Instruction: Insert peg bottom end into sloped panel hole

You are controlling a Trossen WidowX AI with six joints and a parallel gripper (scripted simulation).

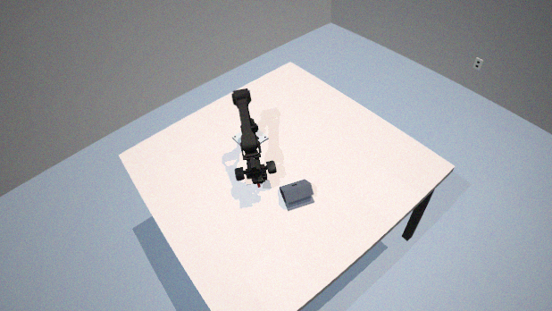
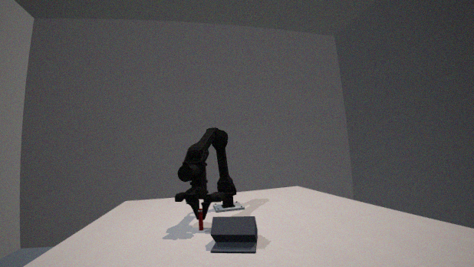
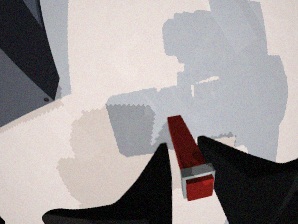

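My gripper tip is 160 mm short of the dark grey sloped panel, 100 mm to the right of it and 10 mm above it. The rest, counted from my gripper tip: peg (20 mm above).
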